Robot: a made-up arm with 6 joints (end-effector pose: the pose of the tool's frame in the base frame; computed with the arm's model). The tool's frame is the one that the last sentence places.
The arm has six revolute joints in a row. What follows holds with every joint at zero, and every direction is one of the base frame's.
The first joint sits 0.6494 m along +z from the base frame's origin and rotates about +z.
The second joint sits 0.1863 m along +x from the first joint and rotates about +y.
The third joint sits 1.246 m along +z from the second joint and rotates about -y.
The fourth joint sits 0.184 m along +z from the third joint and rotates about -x.
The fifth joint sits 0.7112 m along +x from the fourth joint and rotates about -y.
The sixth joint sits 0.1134 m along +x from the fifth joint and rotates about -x.
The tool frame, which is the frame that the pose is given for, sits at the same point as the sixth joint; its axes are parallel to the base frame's.
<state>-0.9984 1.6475 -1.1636 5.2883 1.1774 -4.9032</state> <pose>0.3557 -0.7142 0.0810 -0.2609 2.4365 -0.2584</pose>
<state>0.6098 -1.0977 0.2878 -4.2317 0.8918 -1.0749</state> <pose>-0.7985 -0.4624 2.0125 -0.9878 -1.5723 0.5697</pose>
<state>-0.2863 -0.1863 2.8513 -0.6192 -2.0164 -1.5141</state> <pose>-0.6679 0.2585 1.8425 0.7524 -0.5749 0.7047</pose>
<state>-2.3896 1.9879 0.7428 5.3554 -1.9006 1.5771</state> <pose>-1.1498 -1.1930 -0.4561 1.2928 -0.1827 -0.0173</pose>
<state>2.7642 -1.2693 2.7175 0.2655 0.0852 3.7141</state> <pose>1.3059 -0.5204 0.2745 -0.6021 1.0054 0.0354</pose>
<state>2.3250 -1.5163 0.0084 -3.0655 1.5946 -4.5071</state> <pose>0.7568 -0.7929 1.4283 0.6388 1.4967 1.7853</pose>
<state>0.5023 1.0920 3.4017 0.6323 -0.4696 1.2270</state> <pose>0.5753 0.2814 1.7279 -0.5936 -1.2128 -1.2891</pose>
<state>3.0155 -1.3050 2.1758 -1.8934 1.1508 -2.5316</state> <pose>1.6789 -0.1138 0.5821 1.3554 0.5534 0.8687</pose>
